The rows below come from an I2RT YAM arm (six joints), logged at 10 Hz.
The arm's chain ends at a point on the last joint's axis. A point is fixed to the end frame.
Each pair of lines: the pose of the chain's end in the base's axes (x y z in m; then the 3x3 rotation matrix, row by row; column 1 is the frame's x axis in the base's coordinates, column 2 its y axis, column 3 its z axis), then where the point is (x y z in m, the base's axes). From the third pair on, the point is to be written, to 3 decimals.
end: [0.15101 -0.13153 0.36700], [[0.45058 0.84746 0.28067], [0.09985 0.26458 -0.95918], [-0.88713 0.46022 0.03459]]
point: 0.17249 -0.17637 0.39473
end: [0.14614 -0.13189 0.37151], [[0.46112 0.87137 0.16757], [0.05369 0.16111 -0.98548], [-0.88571 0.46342 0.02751]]
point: 0.16222 -0.17913 0.39892
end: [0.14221 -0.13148 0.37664], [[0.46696 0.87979 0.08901], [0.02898 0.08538 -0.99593], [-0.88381 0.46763 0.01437]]
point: 0.154 -0.180 0.403
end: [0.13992 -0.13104 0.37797], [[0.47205 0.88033 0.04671], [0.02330 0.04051 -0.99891], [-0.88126 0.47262 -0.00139]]
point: 0.150 -0.181 0.404
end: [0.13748 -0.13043 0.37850], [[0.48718 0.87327 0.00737], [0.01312 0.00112 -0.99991], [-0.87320 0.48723 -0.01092]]
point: 0.145 -0.181 0.404
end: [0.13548 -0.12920 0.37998], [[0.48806 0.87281 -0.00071], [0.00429 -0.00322 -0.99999], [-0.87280 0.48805 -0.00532]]
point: 0.143 -0.179 0.406
